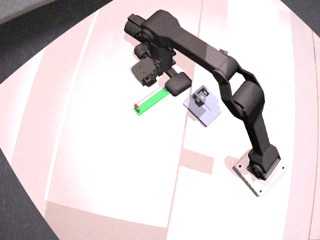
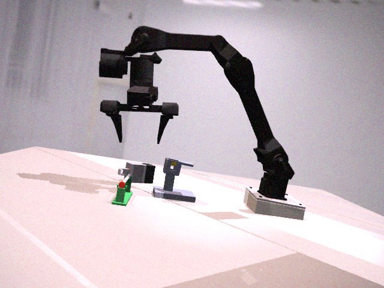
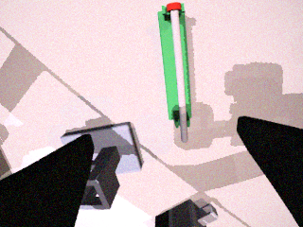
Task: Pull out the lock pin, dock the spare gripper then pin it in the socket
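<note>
Right now the spare gripper is 230 mm to the right of my gripper tip, 110 mm below it and 30 mm behind it. From my gripper tip the other things lie so: green rack (110 mm below, 20 mm to the left, 20 mm ahead); grey mount (120 mm behind, 90 mm below, 60 mm to the right).
</note>
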